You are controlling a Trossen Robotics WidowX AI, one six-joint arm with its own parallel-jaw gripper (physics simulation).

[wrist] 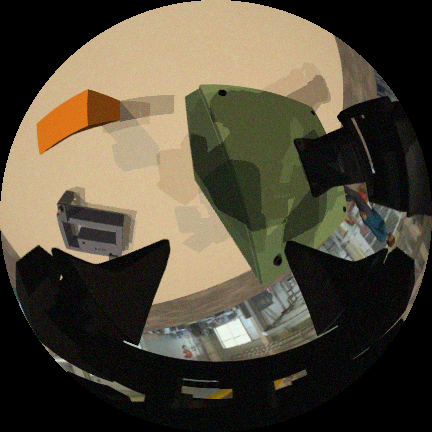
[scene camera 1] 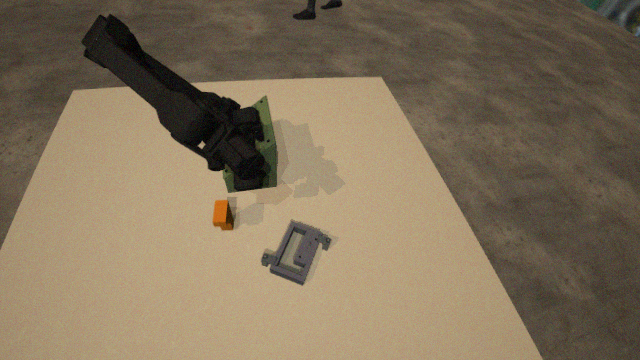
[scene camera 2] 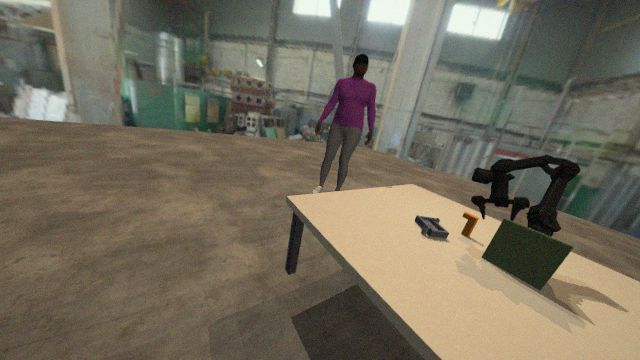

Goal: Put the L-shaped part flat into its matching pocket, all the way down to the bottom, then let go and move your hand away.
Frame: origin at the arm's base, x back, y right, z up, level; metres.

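Where they show: gripper, fingertip midpoint: (wrist: 229,247) (scene camera 2: 496,220); arm's base at its link origin: (wrist: 316,164) (scene camera 2: 534,241).
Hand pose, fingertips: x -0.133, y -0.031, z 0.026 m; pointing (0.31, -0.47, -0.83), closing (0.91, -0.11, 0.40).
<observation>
Things, the pixels of their top centre, and the offset from my fingertips. Level surfaces: height alone.
- orange L-shaped part at its top centre: (wrist: 57,122) (scene camera 1: 220,210) (scene camera 2: 471,215) dz -0.056, dx -0.100, dy +0.123 m
- grey pocket frame at its top centre: (wrist: 87,243) (scene camera 1: 297,247) (scene camera 2: 432,221) dz -0.118, dx -0.209, dy -0.045 m
- table at its surface level: dz -0.166 m
The orange L-shaped part (scene camera 1: 221,214) (scene camera 2: 469,224) (wrist: 65,120) stands upright on the table, its short leg at the top in scene camera 2. The grey pocket frame (scene camera 1: 284,248) (scene camera 2: 440,234) (wrist: 100,216) lies apart from it on the table; its opening runs around an inner block, and no part lies in it. My gripper (scene camera 2: 498,218) (wrist: 229,247) is wide open and empty, above the table on the arm-base side of the orange part, apart from it. In scene camera 1 the arm and hand hide the fingertips.
A green wedge-shaped block (scene camera 1: 270,150) (scene camera 2: 525,252) (wrist: 260,125) with dark holes stands under and beside the hand, a tall obstacle close to the orange part. The black arm base (scene camera 2: 542,220) (wrist: 390,155) is beside it. A person in purple (scene camera 2: 352,105) stands beyond the table (scene camera 2: 360,215).
</observation>
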